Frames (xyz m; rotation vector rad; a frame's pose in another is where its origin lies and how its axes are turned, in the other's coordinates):
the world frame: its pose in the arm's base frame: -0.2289 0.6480 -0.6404 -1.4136 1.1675 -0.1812
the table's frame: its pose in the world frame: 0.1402 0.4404 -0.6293 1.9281 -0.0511 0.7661
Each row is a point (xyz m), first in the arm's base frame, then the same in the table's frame.
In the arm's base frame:
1: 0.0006 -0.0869 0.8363
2: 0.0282 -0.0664 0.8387
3: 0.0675 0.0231 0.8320
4: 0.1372 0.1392 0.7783
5: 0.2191 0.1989 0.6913
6: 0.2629 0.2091 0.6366
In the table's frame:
1: -0.8141 0.9771 1.4983
2: -0.8023 1.0094 1.4973
3: -0.7865 1.0919 1.4468
4: -0.7194 1.1941 1.3676
5: -0.6105 1.2542 1.3188
6: -0.5427 1.2688 1.3046

